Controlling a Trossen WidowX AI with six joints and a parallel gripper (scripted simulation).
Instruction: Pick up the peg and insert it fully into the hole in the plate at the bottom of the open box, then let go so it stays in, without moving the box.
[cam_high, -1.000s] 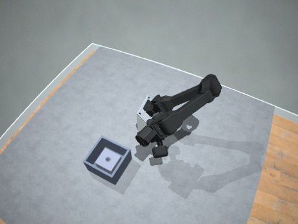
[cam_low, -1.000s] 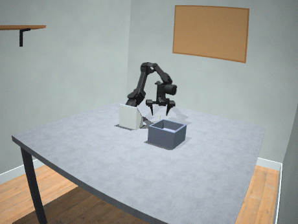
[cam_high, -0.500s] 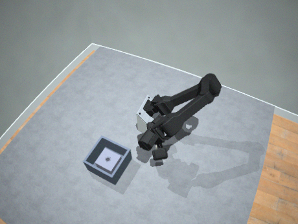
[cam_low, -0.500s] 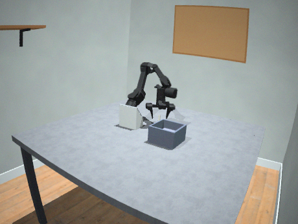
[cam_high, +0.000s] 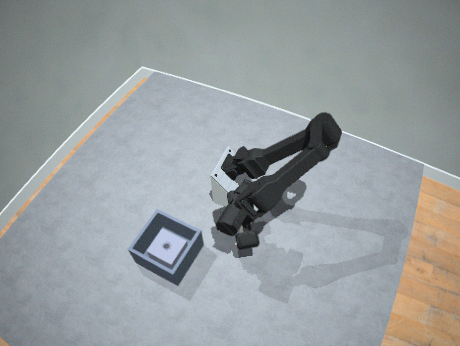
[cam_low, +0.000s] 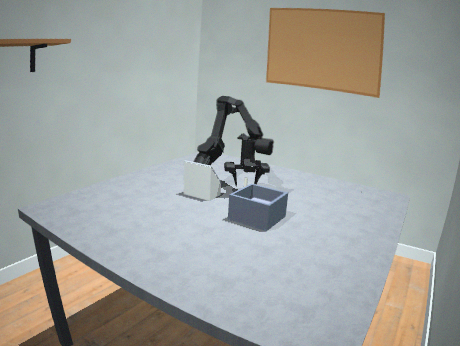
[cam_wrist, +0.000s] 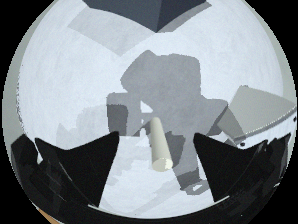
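Right now my hand is 14 cm short of the blue-grey box, 19 cm to the left of it and 5 cm above it. From my hand the other things lie so: pale peg 4 cm below.
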